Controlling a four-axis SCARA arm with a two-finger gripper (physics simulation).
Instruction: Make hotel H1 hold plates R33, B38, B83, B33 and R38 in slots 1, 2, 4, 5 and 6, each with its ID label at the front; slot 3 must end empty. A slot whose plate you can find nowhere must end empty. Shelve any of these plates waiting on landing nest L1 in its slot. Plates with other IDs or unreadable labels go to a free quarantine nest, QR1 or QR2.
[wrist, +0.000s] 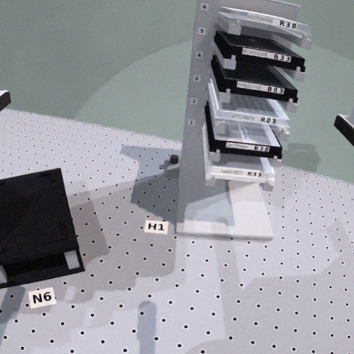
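Hotel H1 stands upright at the upper right, with six plates stacked, all ID labels facing front. From the top, by order against the slot numbers: clear plate R38 in slot 6, black plate B33 in 5, black plate B83 in 4, clear plate R83 in 3, black-framed plate B38 in 2, and pale plate R33 in 1. My gripper is open and empty, its fingers at the left and right image edges. L1, QR1 and QR2 do not show.
A black raised stand is at the left, behind the label N6. The label H1 lies left of the hotel's base. A small black knob stands beside the hotel on the perforated table top.
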